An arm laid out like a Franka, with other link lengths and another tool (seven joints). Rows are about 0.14 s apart.
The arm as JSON. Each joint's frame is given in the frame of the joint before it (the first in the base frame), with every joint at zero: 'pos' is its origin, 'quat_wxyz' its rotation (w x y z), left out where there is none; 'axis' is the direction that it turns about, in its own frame. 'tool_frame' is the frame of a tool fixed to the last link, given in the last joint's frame.
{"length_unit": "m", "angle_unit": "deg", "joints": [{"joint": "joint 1", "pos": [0.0, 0.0, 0.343], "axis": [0.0, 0.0, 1.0]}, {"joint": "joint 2", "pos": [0.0, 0.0, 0.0], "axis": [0.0, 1.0, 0.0]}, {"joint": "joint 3", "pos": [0.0, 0.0, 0.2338], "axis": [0.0, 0.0, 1.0]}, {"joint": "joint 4", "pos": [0.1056, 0.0, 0.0], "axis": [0.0, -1.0, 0.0]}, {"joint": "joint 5", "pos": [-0.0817, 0.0, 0.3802], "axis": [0.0, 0.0, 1.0]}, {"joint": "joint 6", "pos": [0.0, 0.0, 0.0], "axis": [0.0, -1.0, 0.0]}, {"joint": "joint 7", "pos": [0.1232, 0.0, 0.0], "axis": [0.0, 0.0, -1.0]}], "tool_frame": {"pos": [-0.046, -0.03, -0.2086], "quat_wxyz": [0.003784, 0.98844, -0.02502, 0.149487]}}
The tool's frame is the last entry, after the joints.
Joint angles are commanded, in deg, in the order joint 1, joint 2, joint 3, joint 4, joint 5, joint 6, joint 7. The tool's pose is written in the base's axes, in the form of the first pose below.
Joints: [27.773, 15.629, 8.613, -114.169, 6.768, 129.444, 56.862]
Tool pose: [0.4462 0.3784 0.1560], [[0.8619 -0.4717 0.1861], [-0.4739 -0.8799 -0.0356], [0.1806 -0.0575 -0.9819]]
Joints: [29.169, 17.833, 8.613, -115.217, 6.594, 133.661, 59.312]
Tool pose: [0.4374 0.3911 0.1319], [[0.8480 -0.4928 0.1950], [-0.4960 -0.8676 -0.0355], [0.1867 -0.0666 -0.9801]]
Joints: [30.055, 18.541, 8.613, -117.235, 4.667, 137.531, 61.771]
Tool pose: [0.4300 0.3948 0.1149], [[0.8373 -0.4995 0.2222], [-0.5022 -0.8634 -0.0482], [0.2159 -0.0712 -0.9738]]
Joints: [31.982, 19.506, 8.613, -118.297, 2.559, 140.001, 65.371]
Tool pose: [0.4148 0.4080 0.1008], [[0.8309 -0.5029 0.2381], [-0.5032 -0.8618 -0.0642], [0.2375 -0.0664 -0.9691]]
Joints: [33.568, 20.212, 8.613, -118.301, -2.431, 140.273, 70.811]
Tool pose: [0.4036 0.4173 0.0923], [[0.8223 -0.5038 0.2646], [-0.4934 -0.8629 -0.1093], [0.2834 -0.0407 -0.9581]]
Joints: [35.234, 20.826, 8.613, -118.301, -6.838, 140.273, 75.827]
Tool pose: [0.3911 0.4269 0.0845], [[0.8141 -0.5037 0.2892], [-0.4821 -0.8637 -0.1472], [0.3239 -0.0196 -0.9459]]
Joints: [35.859, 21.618, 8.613, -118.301, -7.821, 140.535, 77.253]
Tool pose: [0.3845 0.4299 0.0767], [[0.8136 -0.5044 0.2891], [-0.4791 -0.8634 -0.1581], [0.3294 -0.0098 -0.9442]]
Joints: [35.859, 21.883, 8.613, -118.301, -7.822, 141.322, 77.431]
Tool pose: [0.3853 0.4316 0.0753], [[0.8107 -0.5066 0.2935], [-0.4838 -0.8620 -0.1514], [0.3297 -0.0192 -0.9439]]
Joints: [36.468, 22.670, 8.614, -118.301, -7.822, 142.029, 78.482]
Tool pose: [0.3792 0.4364 0.0687], [[0.8082 -0.5130 0.2894], [-0.4904 -0.8582 -0.1516], [0.3261 -0.0194 -0.9451]]
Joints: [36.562, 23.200, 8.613, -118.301, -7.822, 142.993, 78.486]
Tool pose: [0.3786 0.4382 0.0650], [[0.8081 -0.5111 0.2928], [-0.4912 -0.8591 -0.1439], [0.3251 -0.0275 -0.9453]]
